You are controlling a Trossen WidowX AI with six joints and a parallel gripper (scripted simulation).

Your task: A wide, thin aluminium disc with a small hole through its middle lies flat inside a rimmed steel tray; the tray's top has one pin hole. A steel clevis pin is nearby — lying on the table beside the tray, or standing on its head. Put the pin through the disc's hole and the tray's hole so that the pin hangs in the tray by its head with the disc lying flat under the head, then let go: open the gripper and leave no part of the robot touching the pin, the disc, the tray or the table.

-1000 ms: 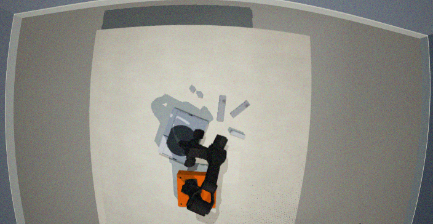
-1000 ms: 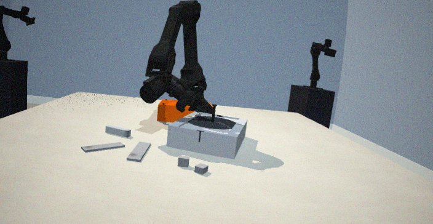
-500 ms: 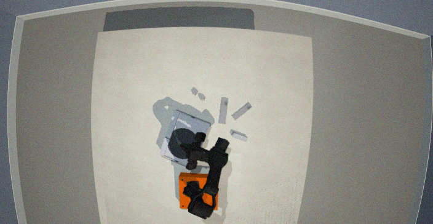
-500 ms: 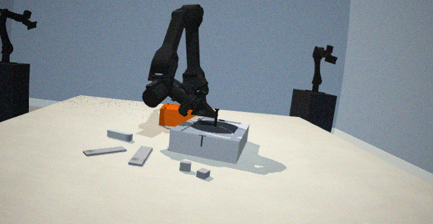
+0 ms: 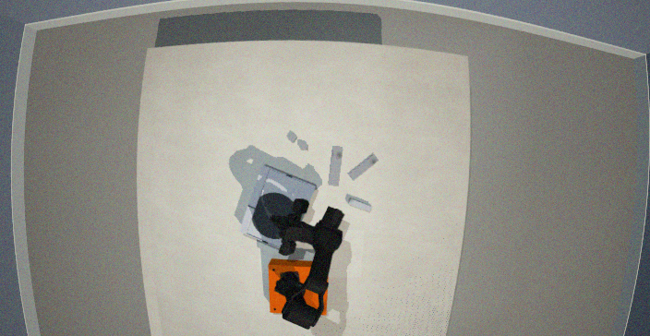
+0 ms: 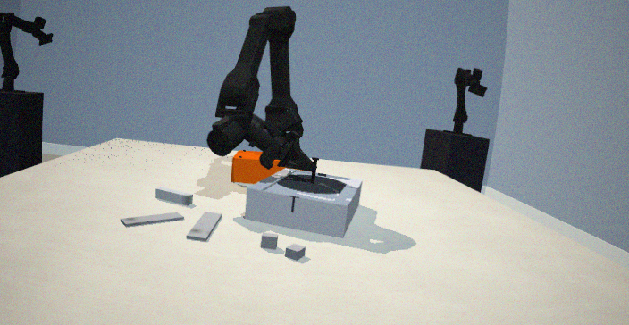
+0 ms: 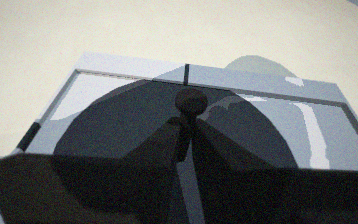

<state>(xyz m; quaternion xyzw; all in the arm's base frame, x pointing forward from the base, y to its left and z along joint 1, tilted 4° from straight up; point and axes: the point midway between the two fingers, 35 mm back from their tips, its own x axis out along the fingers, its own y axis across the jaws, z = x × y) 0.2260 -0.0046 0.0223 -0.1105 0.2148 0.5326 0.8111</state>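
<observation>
My gripper tip is now right at the clevis pin. The rest, counted from my gripper tip: dark aluminium disc (3 cm below); then grey block (29 cm to the right, 8 cm below); then steel tray (4 cm below, 2 cm ahead, 1 cm to the right).
</observation>
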